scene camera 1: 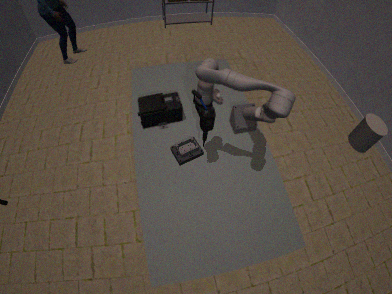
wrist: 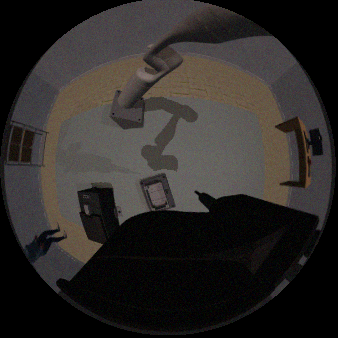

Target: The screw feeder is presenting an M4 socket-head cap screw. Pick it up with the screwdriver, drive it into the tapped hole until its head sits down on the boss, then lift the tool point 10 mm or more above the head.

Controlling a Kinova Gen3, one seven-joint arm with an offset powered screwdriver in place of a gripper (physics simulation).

Scene:
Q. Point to a black screw feeder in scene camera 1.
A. At 170, 115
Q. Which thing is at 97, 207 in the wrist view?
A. A black screw feeder.

